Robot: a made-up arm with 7 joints.
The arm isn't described. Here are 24 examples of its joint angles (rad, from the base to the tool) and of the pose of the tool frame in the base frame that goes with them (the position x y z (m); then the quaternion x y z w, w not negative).
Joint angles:
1: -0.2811 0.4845 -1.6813 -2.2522 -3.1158 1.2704 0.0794
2: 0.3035 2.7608 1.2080 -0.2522 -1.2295 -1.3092 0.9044
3: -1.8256 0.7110 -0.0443 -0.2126 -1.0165 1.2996 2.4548
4: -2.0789 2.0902 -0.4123 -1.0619 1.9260 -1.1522 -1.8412
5: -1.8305 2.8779 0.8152 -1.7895 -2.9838 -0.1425 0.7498
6: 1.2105 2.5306 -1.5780 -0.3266 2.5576 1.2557 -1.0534
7: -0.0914 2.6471 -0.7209 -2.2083 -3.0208 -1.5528 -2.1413
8: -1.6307 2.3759 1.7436 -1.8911 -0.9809 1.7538 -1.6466
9: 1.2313 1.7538 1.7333 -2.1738 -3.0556 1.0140 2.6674
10: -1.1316 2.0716 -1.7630 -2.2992 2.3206 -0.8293 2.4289
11: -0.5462 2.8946 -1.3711 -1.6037 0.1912 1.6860 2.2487
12: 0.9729 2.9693 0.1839 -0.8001 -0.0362 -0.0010 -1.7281
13: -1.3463 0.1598 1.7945 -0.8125 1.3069 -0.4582 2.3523
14: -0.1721 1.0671 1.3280 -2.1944 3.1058 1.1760 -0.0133
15: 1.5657 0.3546 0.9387 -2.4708 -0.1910 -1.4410 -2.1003
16: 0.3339 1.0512 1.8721 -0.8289 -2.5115 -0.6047 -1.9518
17: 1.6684 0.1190 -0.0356 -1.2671 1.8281 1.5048 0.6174
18: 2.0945 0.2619 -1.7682 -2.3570 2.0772 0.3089 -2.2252
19: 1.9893 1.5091 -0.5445 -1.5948 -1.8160 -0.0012 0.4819
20: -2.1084 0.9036 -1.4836 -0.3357 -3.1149 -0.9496 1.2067
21: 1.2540 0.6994 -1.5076 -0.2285 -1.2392 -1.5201 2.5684
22: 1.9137 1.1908 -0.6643 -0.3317 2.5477 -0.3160 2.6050
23: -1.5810 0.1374 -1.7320 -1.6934 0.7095 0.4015 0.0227
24: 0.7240 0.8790 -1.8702 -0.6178 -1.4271 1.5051 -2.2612
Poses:
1: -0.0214 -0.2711 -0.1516 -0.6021 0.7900 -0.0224 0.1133
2: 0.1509 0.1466 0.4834 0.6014 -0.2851 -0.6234 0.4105
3: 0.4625 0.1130 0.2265 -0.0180 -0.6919 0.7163 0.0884
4: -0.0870 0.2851 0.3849 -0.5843 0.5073 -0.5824 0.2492
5: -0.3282 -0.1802 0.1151 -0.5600 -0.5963 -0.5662 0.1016
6: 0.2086 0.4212 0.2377 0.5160 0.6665 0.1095 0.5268
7: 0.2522 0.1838 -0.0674 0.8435 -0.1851 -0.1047 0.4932
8: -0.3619 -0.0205 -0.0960 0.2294 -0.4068 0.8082 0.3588
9: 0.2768 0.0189 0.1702 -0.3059 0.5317 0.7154 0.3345
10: 0.2428 0.0905 -0.1564 -0.6913 -0.0739 0.7186 0.0170
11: 0.0736 0.3827 0.1577 -0.7997 0.4838 -0.3531 0.0422
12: 0.4709 0.1617 0.1011 -0.3734 -0.5505 0.5810 0.4689
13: 0.4591 0.1911 -0.1000 0.4668 -0.1917 -0.1835 0.8436
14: 0.0432 0.1620 0.2747 -0.6046 -0.5136 -0.4496 0.4105
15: 0.0606 0.2538 -0.0738 -0.6942 0.1548 0.5904 0.3815
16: -0.1300 0.4889 0.0140 0.0791 0.6427 -0.7612 0.0343
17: -0.3438 0.0227 -0.3122 -0.3022 0.4325 0.8438 0.0978
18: 0.0753 -0.2720 -0.0752 -0.5101 -0.3524 0.4203 0.6626
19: -0.3619 0.1765 -0.1254 -0.3904 0.1750 -0.8185 0.3834
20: 0.4165 0.0936 0.3084 0.7321 0.4319 -0.4330 0.3000
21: -0.4853 0.1741 -0.1100 -0.1938 0.8912 0.2958 0.2841
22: -0.3898 0.3065 0.1774 -0.3640 0.7248 -0.5705 0.1290
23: 0.1031 -0.3463 -0.1871 -0.1271 -0.3710 -0.8729 0.2901
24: -0.3766 0.2050 -0.2913 -0.0355 -0.3128 0.3656 0.8759
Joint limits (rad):
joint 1: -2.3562..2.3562
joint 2: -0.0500..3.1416
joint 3: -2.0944..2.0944
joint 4: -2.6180..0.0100
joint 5: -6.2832..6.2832
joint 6: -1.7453..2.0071
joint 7: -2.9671..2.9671
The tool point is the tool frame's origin. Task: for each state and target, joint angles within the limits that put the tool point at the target. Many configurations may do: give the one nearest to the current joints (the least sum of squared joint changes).
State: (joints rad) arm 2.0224 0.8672 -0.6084 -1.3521 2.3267 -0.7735 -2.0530
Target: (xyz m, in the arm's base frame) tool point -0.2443 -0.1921 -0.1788
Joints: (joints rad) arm 2.0716 0.6630 -0.9355 -1.9876 2.3267 -0.7735 -2.0530
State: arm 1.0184 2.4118 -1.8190 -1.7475 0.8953 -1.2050 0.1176
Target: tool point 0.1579 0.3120 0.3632
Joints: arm 1.0004 2.9505 -2.0342 -0.8562 0.8953 -1.2050 0.1176
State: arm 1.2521 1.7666 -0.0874 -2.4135 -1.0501 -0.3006 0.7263
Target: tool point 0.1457 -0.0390 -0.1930
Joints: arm 0.8210 1.5202 -0.2092 -2.6162 -1.0501 -0.3006 0.7263
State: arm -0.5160 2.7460 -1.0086 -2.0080 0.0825 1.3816 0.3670
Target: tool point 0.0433 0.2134 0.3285
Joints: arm -1.1781 3.1416 -0.8684 -1.7745 0.0825 1.3816 0.3670
